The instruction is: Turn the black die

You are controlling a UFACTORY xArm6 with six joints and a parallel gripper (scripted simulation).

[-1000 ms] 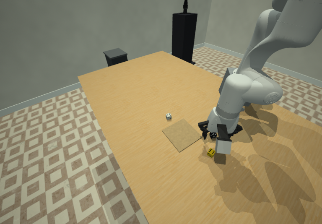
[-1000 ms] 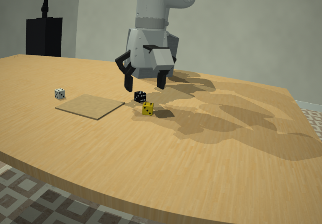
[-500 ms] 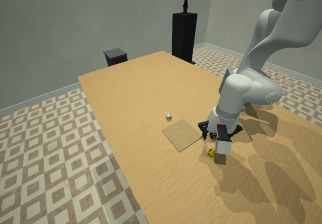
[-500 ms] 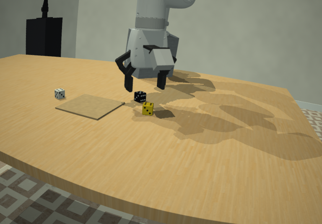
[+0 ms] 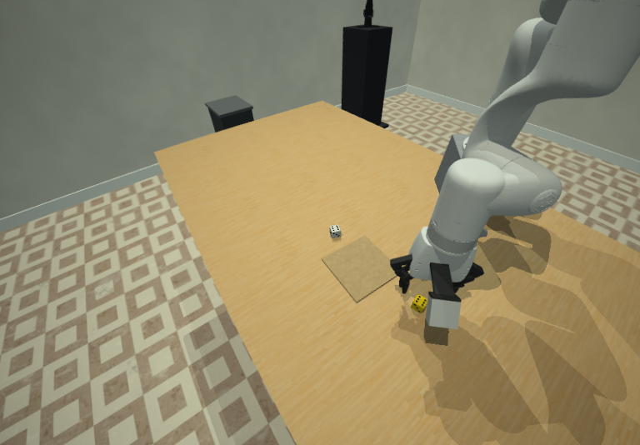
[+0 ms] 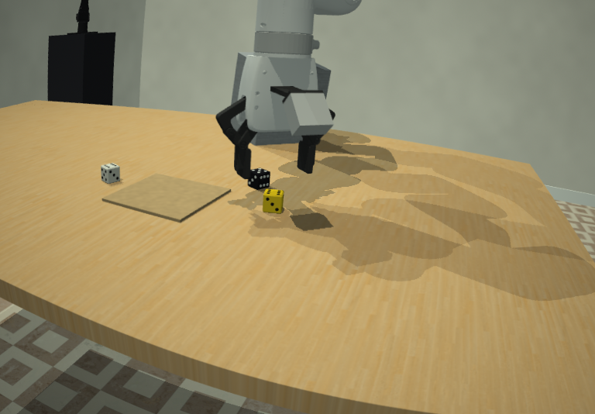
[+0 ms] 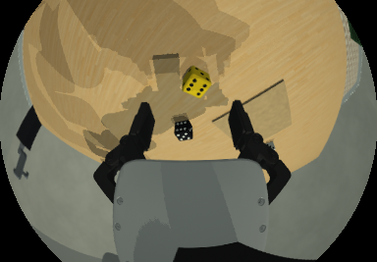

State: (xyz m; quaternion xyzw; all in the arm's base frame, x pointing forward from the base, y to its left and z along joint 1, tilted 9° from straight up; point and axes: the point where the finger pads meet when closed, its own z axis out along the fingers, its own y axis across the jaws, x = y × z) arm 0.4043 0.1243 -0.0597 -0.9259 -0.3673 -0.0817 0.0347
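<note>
My gripper is now 20 mm short of the yellow die, 10 mm to the right of it and 40 mm above it. The rest, counted from my hand: tan mat 40 mm ahead, 150 mm to the right, 50 mm below; then black die 70 mm behind, 40 mm to the right, 40 mm below; then white die 20 mm ahead, 270 mm to the right, 40 mm below.
</note>
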